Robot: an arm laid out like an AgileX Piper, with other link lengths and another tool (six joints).
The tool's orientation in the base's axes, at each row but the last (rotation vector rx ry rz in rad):
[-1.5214 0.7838 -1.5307]
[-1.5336 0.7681 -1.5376]
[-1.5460 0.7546 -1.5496]
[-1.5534 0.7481 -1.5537]
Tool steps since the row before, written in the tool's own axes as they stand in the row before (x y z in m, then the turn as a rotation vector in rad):
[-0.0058 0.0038 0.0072 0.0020 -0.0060 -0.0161]
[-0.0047 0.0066 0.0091 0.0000 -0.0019 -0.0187]
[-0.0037 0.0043 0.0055 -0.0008 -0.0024 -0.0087]
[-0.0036 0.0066 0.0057 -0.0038 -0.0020 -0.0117]
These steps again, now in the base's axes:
[0.0072 0.0041 -0.0056 -0.0165 -0.0008 0.0050]
[0.0095 0.0020 -0.0074 -0.0187 -0.0014 0.0002]
[0.0057 0.0017 -0.0052 -0.0090 0.0008 0.0010]
[0.0062 0.0004 -0.0071 -0.0121 0.0028 -0.0011]

